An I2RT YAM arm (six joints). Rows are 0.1 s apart.
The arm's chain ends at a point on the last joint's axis. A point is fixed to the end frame.
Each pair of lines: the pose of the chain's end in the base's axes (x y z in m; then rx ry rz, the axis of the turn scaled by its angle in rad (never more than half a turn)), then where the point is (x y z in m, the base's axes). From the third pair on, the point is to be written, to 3 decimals.
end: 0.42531, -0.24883, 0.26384, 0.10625, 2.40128, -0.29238
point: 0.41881 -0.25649 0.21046
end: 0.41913, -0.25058, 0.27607, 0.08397, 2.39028, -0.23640
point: 0.41370 -0.25668 0.22237
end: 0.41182, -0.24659, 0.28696, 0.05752, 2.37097, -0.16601
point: 0.408 -0.251 0.233
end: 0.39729, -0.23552, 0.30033, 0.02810, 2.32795, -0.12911
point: 0.396 -0.239 0.246
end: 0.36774, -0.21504, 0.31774, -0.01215, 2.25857, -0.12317
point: 0.370 -0.219 0.264
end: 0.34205, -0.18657, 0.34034, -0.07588, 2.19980, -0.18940
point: 0.347 -0.194 0.287
